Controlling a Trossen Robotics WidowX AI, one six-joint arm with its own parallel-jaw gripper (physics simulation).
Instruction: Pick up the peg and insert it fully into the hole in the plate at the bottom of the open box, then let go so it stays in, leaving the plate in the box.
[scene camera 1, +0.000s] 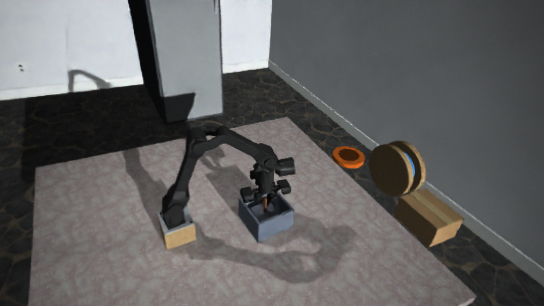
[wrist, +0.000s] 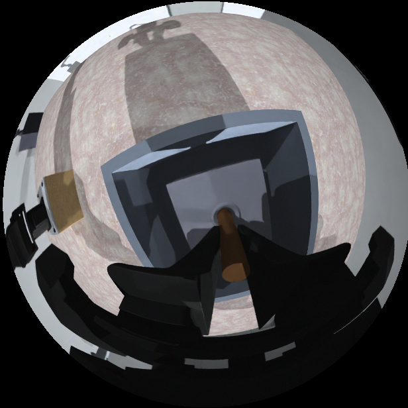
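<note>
My gripper is shut on the orange-brown peg, which it holds roughly upright inside the open blue-grey box. The square grey plate lies at the bottom of the box. In the wrist view the peg's lower end overlaps the round hole in the plate, with part of the hole's rim showing around it. How deep the peg's end sits is hard to tell. The fingers reach down between the box walls and hide the near part of the plate.
The arm's base stands on a wooden block to the left of the box. On the right, off the stone-patterned table top, are an orange ring, a large spool and a cardboard box. The box walls surround the fingers.
</note>
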